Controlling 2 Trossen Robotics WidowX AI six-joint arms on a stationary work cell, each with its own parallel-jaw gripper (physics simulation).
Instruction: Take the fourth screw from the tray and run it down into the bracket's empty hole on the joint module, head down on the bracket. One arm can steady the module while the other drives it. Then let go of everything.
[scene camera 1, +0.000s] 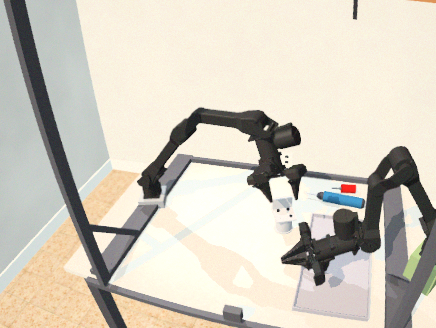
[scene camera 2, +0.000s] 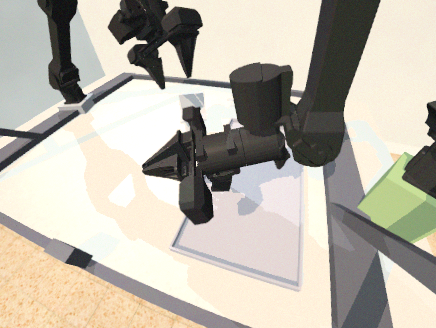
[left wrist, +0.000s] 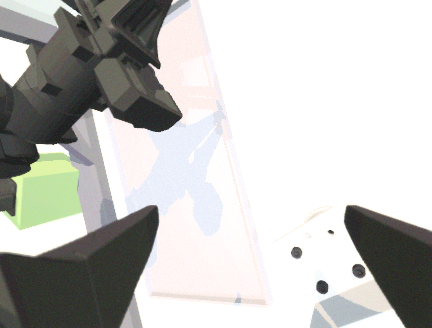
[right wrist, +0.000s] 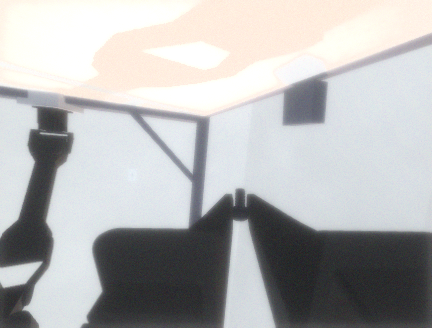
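Pixels of known places: left gripper, between the fingertips: (scene camera 1: 283, 201) (scene camera 2: 175, 83) (left wrist: 249, 213); right gripper, between the fingertips: (scene camera 1: 280, 260) (scene camera 2: 143, 169) (right wrist: 239, 200); left arm's base, origin of its link: (scene camera 1: 152, 193) (scene camera 2: 76, 99) (right wrist: 53, 109); right arm's base, origin of its link: (scene camera 2: 427, 180) (left wrist: 7, 192).
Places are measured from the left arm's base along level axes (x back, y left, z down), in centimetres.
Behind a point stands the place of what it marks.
Note:
The white joint module (scene camera 1: 284, 227) {x -48.4, y -21.4, z 0.6 cm} stands on the table with its pale bracket (scene camera 1: 283, 204) {x -48.5, y -15.6, z -4.7 cm} (scene camera 2: 191, 100) {x -48.0, y -15.7, z -5.5 cm} on top. In the left wrist view the bracket plate (left wrist: 341, 256) {x -47.2, y -18.5, z -3.0 cm} shows several dark round spots, one smaller than the others; I cannot tell screw heads from the hole for certain. My left gripper (scene camera 1: 283, 199) {x -47.0, y -26.1, z -14.6 cm} (scene camera 2: 175, 82) {x -47.0, y -26.1, z -14.6 cm} (left wrist: 249, 213) {x -47.0, y -26.1, z -14.6 cm} is open and empty, above the module, pointing down. My right gripper (scene camera 1: 284, 259) {x -44.2, y -45.0, z -9.2 cm} (scene camera 2: 144, 169) {x -44.2, y -45.0, z -9.2 cm} is shut on a small dark screw (right wrist: 240, 202) {x -44.9, y -45.0, z -9.1 cm}, held sideways above the table in front of the module. The tray (scene camera 1: 330, 313) {x -57.6, y -56.5, z 2.1 cm} (scene camera 2: 235, 270) {x -58.4, y -56.8, z 2.0 cm} (left wrist: 210, 282) {x -67.4, y -18.2, z 3.2 cm} lies beneath my right arm.
A blue driver (scene camera 1: 343, 199) {x -72.4, y -9.2, z 0.1 cm} and a small red-handled tool (scene camera 1: 348, 188) {x -76.5, y -2.0, z 0.7 cm} lie at the back right. A green block (scene camera 1: 422, 267) (scene camera 2: 405, 200) {x -85.6, y -49.6, z -5.9 cm} (left wrist: 50, 195) {x -86.4, y -43.7, z -3.2 cm} is beyond the table's right edge. A grey box (scene camera 1: 233, 313) {x -30.8, y -56.7, z -1.8 cm} (scene camera 2: 68, 252) {x -32.5, y -55.9, z -2.1 cm} sits on the front rail.

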